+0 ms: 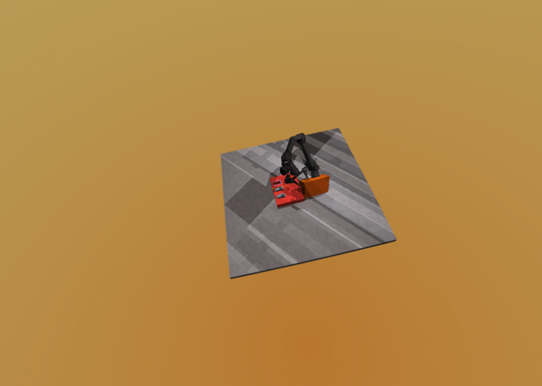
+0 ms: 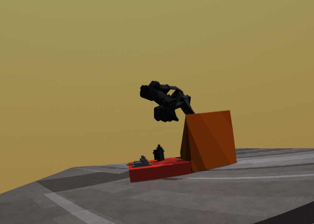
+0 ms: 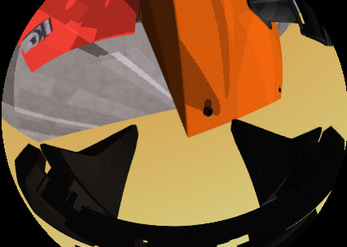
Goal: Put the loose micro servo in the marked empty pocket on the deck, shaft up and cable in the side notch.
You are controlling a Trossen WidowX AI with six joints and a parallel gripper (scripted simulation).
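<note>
My gripper tip is 110 mm short of the deck, 110 mm to the left of it and 210 mm above it.
</note>
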